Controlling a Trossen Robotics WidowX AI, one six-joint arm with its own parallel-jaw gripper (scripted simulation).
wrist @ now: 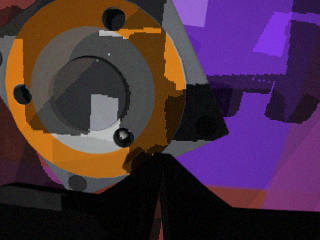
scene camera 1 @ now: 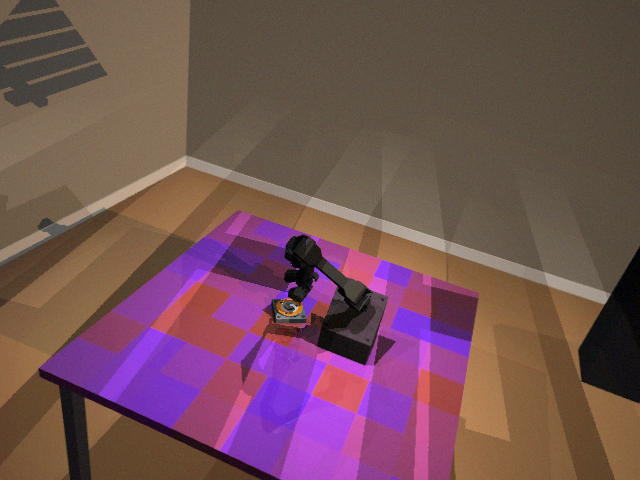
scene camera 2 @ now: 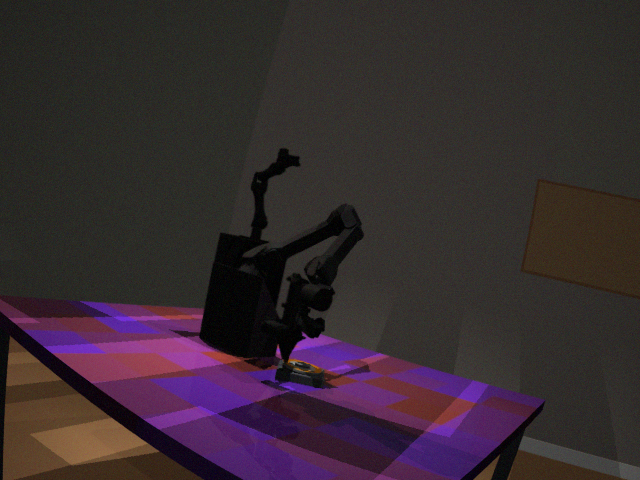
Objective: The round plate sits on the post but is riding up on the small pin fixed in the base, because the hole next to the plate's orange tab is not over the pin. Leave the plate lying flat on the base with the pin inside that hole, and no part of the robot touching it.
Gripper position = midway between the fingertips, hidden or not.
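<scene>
My gripper (scene camera 2: 284, 359), also (wrist: 161, 160): shut, holding nothing. Plate (wrist: 143, 52). Grey square base (wrist: 90, 92).
</scene>
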